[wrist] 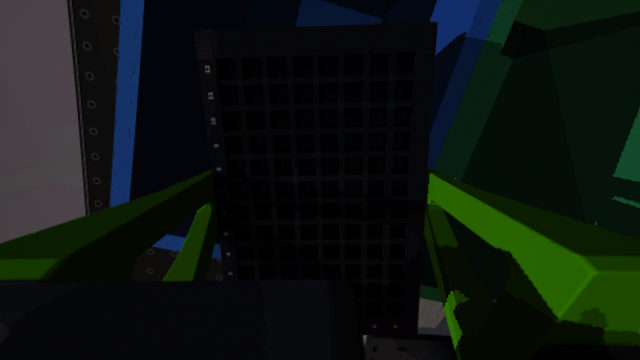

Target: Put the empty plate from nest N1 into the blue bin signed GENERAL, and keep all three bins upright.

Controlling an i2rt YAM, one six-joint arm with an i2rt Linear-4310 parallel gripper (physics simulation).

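Pixels of known places: gripper, fingertip midpoint: [320, 181]; arm's base, link origin: [438, 356].
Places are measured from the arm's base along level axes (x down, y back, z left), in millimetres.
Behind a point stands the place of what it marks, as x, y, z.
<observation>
A dark plate [320, 130] {-188, -307, 203} with a grid of square wells and small row numbers along its left edge fills the middle of the view. My gripper [320, 181] {-179, -283, 200} is shut on it, with one green finger at its left side and one at its right side. The blue bin [125, 110] {-176, -304, 277} is behind and below the plate; its left wall and part of its far side show, and the plate hides much of its opening. The bin's sign does not show. Nest N1 does not show in this view.
A green bin [450, 145] {-176, -304, 147} stands close to the right of the blue bin. A perforated dark board [102, 165] {3, -216, 398} runs along the left, with a pale surface [35, 115] {16, -256, 460} beyond it. The dark gripper body covers the lower left. The scene is dim.
</observation>
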